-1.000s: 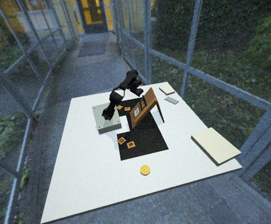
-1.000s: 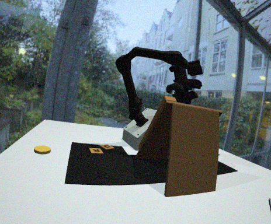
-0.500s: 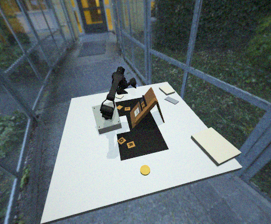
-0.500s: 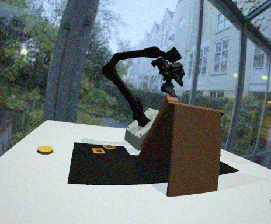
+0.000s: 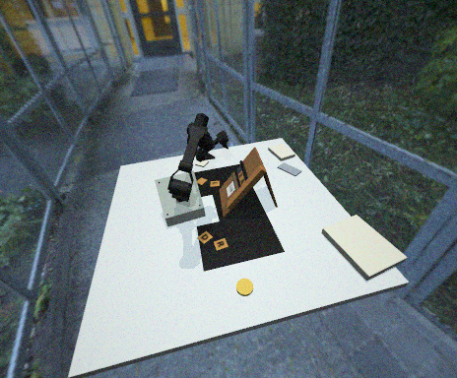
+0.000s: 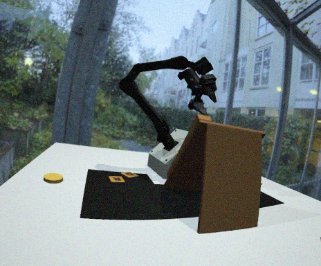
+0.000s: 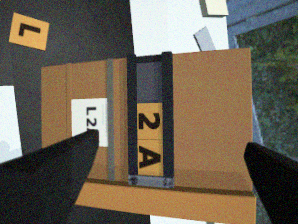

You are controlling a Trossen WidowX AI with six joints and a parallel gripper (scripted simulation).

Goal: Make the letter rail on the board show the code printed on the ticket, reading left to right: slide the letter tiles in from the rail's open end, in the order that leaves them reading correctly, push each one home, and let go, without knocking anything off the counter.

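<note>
My gripper tip is 320 mm above the orange tile marked l, 180 mm to the right of it and 20 mm past it. Round my gripper tip: black mat: 330 mm below, 40 mm to the right, 40 mm behind; white ticket: 240 mm below, 40 mm ahead; orange tile marked 2: 160 mm below, 100 mm ahead, 10 mm to the right.
</note>
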